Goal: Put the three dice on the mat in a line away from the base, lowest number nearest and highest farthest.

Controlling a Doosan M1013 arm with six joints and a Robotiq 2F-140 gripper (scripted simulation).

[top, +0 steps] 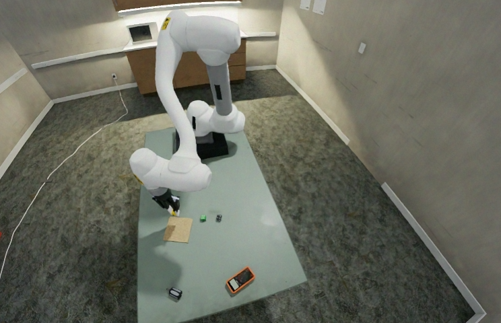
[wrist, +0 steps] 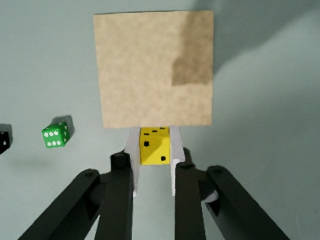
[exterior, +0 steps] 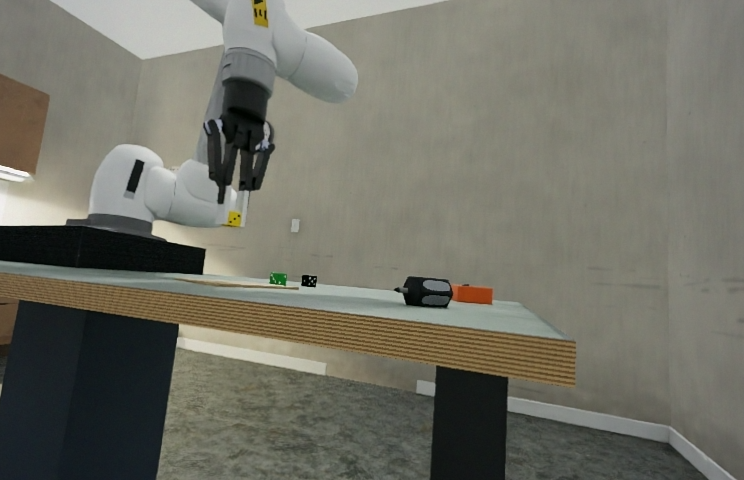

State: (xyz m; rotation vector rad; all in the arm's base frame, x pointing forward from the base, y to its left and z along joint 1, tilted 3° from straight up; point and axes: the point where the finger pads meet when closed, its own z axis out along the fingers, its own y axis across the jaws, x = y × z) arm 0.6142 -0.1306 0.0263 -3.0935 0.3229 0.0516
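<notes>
My gripper is now 13 cm above the tan mat, 5 cm short of it and 1 cm to the left of it. From my hand the other things lie so: black die 22 cm to the left, 12 cm below, 1 cm ahead; then yellow die 2 cm below; then green die 13 cm to the left, 12 cm below.
</notes>
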